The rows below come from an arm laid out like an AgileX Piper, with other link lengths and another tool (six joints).
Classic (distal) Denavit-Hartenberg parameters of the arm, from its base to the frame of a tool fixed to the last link. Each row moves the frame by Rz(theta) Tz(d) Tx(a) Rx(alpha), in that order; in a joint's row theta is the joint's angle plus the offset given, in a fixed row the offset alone. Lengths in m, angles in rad.
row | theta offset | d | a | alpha
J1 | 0 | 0.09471 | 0 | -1.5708
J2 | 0.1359 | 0 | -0.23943 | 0
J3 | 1.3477 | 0 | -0.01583 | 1.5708
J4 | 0 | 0.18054 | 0 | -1.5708
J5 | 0 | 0 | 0 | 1.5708
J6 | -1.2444 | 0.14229 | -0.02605 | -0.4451
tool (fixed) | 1.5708 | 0.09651 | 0 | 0
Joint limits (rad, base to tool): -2.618..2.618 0..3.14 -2.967..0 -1.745..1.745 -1.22..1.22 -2.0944..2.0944
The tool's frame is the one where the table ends.
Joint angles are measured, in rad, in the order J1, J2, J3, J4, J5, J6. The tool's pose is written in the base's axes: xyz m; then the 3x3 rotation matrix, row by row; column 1 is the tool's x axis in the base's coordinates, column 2 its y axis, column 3 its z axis. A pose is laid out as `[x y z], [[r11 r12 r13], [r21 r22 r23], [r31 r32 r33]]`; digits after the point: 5 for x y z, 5 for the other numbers.
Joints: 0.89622, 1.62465, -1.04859, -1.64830, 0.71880, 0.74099
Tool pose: [0.33662 0.17705 0.14418], [[-0.48475 -0.32211 0.81318], [-0.77468 0.58974 -0.22820], [-0.40606 -0.74057 -0.53541]]
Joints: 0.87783, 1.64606, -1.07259, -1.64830, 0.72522, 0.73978
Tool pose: [0.34369 0.17367 0.14449], [[-0.50116 -0.30479 0.80990], [-0.76327 0.59669 -0.24775], [-0.40774 -0.74234 -0.53168]]
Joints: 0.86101, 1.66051, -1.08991, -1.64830, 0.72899, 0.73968
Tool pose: [0.34929 0.17004 0.14492], [[-0.51502 -0.29021 0.80656], [-0.75256 0.60355 -0.26338], [-0.41037 -0.74263 -0.52924]]
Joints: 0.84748, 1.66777, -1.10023, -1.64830, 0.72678, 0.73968
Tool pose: [0.35295 0.16745 0.14528], [[-0.52323 -0.28235 0.80406], [-0.74538 0.60898 -0.27120], [-0.41308 -0.74123 -0.52910]]
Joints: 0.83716, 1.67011, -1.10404, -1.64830, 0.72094, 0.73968
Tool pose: [0.35494 0.16563 0.14512], [[-0.52761 -0.28019 0.80195], [-0.74162 0.61232 -0.27399], [-0.41428 -0.73930 -0.53086]]
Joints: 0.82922, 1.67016, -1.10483, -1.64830, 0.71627, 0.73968
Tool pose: [0.35615 0.16390 0.14497], [[-0.53098 -0.27883 0.80019], [-0.73889 0.61465 -0.27612], [-0.41485 -0.73787 -0.53240]]
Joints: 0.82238, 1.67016, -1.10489, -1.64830, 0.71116, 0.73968
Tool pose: [0.35705 0.16254 0.14457], [[-0.53350 -0.27885 0.79851], [-0.73710 0.61629 -0.27726], [-0.41480 -0.73650 -0.53433]]
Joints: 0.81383, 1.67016, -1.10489, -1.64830, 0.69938, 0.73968
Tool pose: [0.35792 0.16197 0.14364], [[-0.53401 -0.28336 0.79658], [-0.73685 0.61799 -0.27413], [-0.41460 -0.73335 -0.53881]]
